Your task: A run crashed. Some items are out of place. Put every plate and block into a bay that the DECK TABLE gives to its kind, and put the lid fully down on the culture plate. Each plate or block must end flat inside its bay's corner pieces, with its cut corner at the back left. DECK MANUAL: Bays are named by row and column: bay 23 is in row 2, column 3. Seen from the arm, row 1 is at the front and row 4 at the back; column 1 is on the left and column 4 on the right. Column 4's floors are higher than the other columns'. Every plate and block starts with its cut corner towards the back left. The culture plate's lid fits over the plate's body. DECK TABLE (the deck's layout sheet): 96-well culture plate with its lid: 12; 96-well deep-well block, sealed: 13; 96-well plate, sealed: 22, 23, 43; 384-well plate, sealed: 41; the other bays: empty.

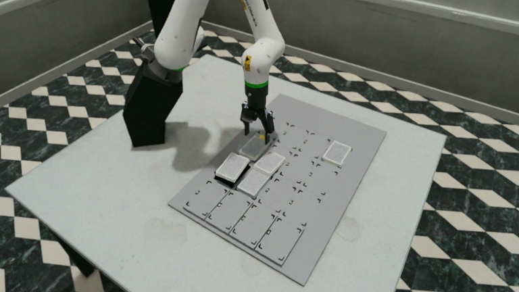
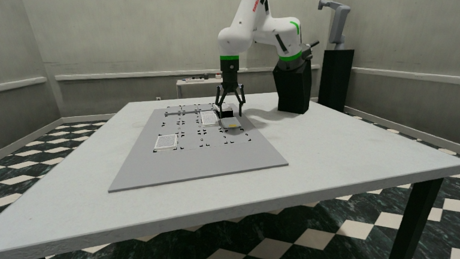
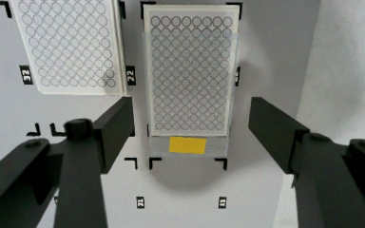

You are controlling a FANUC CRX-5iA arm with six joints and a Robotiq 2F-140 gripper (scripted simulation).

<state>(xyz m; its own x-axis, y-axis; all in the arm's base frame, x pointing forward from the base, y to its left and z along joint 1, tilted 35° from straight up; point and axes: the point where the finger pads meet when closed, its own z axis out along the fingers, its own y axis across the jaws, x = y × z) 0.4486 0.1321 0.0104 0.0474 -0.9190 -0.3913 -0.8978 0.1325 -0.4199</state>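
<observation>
The lid is 5 cm below my hand. Also, from my hand: 384-well plate 31 cm ahead, 16 cm to the left, 6 cm below; then black deep-well block 1 cm ahead, 19 cm to the right, 5 cm below.
</observation>
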